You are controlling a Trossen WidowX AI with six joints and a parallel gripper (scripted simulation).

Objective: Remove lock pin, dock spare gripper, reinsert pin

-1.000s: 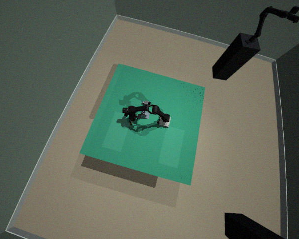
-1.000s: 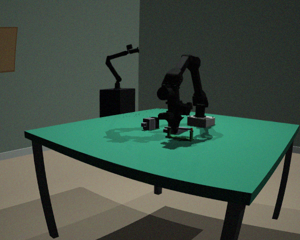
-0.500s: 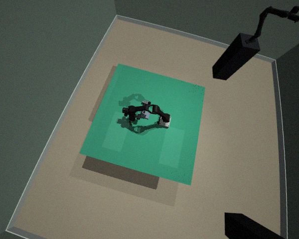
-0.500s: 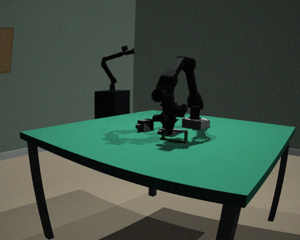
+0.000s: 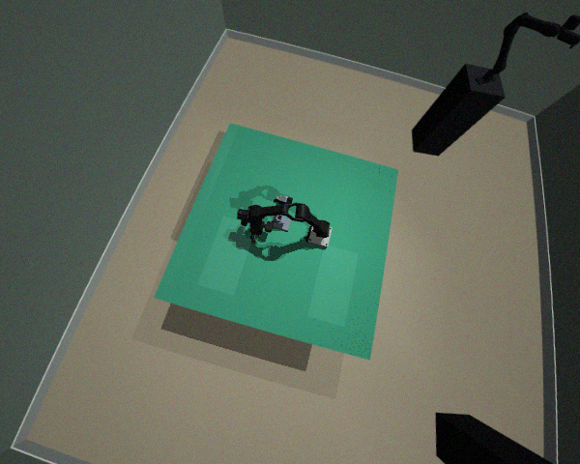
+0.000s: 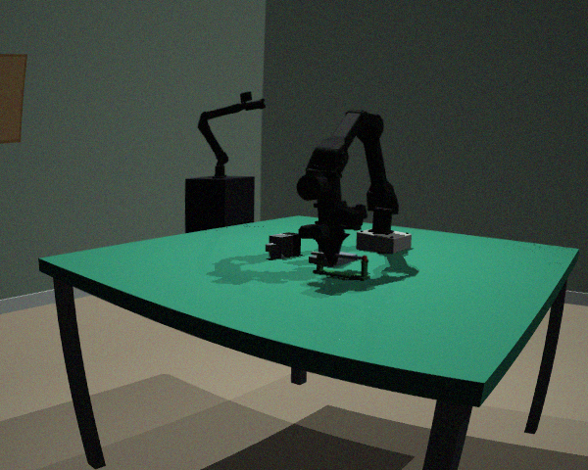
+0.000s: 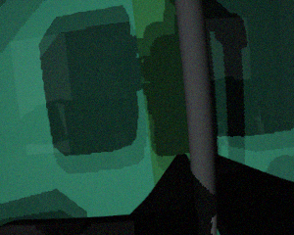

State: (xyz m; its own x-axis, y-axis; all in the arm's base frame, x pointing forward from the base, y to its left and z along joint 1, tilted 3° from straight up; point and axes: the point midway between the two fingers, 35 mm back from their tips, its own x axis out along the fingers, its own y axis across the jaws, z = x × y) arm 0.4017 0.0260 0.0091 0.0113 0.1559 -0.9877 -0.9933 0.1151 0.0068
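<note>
Now: the green cradle 2 cm to the left of my gripper tip. Also, from my gripper tip: mount (13 cm behind, 7 cm to the right, 3 cm above); then spare gripper (22 cm to the right, 14 cm behind, 1 cm above).
</note>
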